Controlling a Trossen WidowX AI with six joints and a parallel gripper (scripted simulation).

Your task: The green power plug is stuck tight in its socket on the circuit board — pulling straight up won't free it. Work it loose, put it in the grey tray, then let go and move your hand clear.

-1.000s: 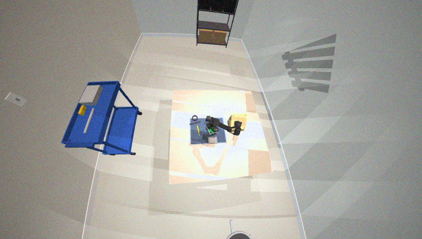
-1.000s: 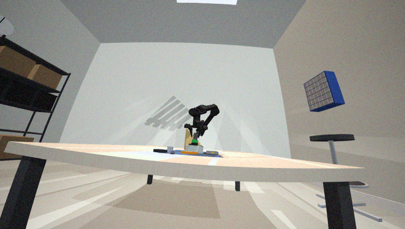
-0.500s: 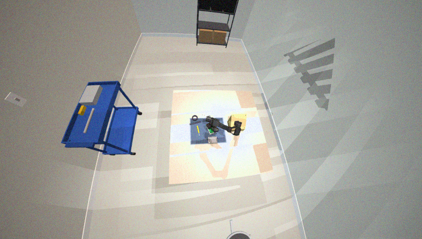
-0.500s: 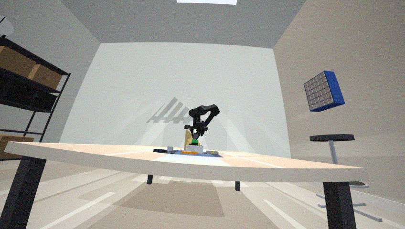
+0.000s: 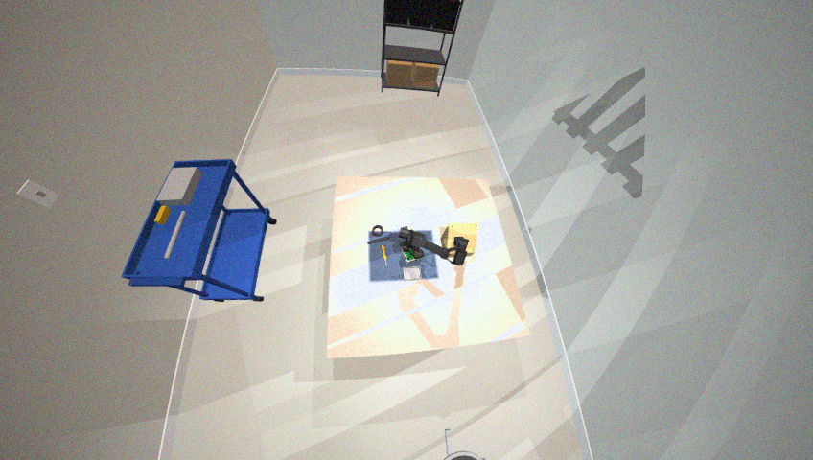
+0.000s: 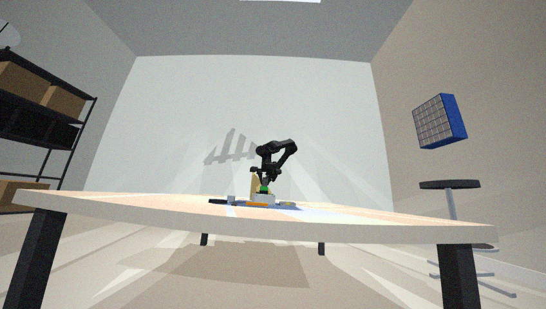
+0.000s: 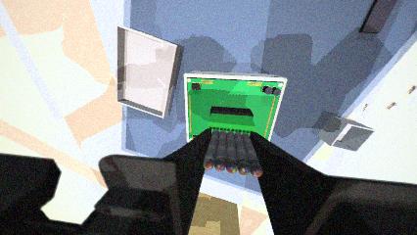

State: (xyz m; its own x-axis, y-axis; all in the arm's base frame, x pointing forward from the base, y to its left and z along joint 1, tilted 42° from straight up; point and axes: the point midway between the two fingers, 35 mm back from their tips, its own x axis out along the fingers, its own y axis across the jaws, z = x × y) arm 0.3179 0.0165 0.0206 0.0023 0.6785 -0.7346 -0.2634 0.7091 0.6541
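Right now the green power plug is 1 cm below my gripper tip. Round my gripper tip: blue mat 5 cm ahead, 11 cm below; dark bar 21 cm ahead, 12 cm to the right, 10 cm below.
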